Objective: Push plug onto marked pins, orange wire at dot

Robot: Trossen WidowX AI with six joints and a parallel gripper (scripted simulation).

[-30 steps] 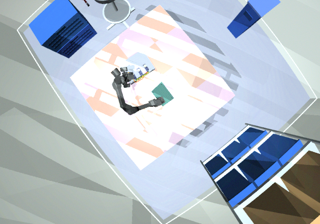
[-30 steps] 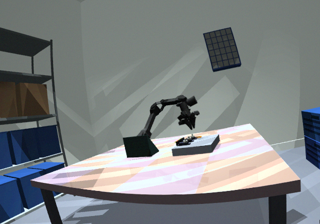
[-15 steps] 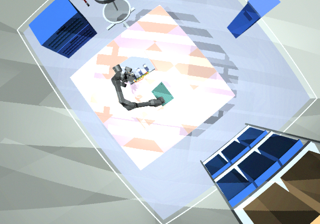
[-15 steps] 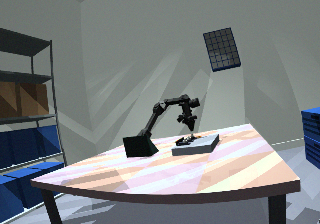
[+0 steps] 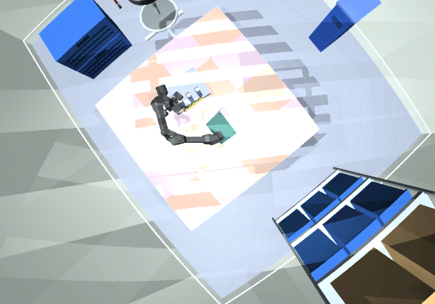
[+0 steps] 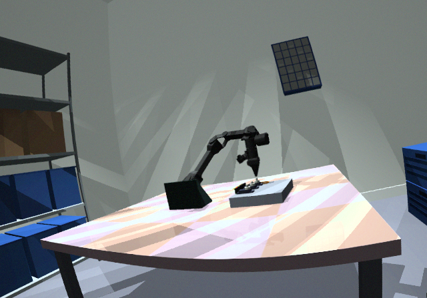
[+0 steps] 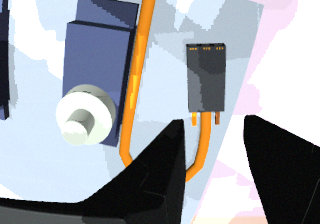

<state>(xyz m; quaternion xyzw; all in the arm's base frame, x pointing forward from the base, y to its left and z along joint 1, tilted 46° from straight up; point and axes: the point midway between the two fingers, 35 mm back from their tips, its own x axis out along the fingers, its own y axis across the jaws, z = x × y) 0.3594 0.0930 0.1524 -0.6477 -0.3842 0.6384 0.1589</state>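
The red band is 180 mm to the right of my gripper tip, 40 mm behind it and 20 mm below it. Also, from my gripper tip: grey holder: 130 mm to the right, 120 mm ahead, 70 mm below; white dot: 180 mm to the right, 40 mm behind, 20 mm below.
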